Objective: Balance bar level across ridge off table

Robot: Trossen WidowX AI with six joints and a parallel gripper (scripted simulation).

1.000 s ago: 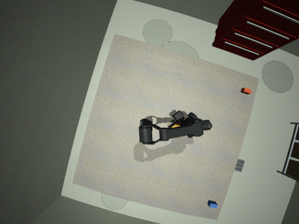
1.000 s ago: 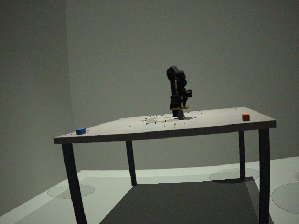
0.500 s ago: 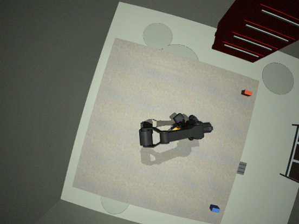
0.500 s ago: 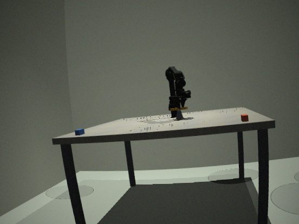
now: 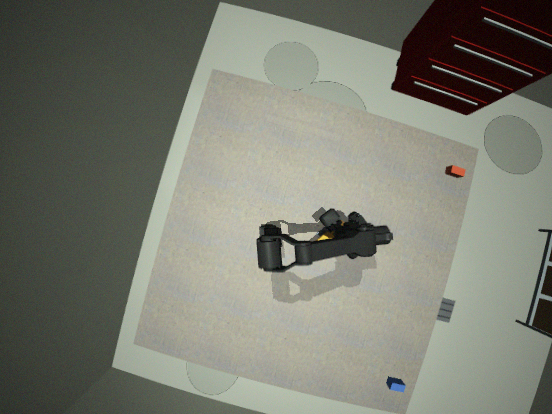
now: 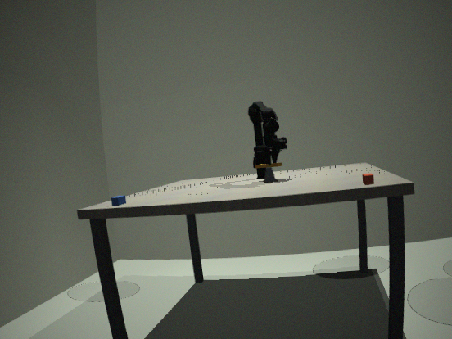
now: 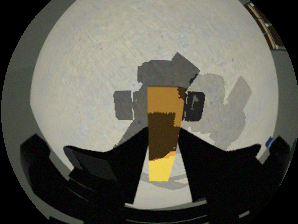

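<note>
The yellow bar lies 20 mm to the right of my gripper tip and 20 mm behind it. From my gripper tip the other things lie so: orange block 490 mm ahead, 410 mm to the left, 60 mm below; blue block 590 mm to the right, 490 mm ahead, 60 mm below.
</note>
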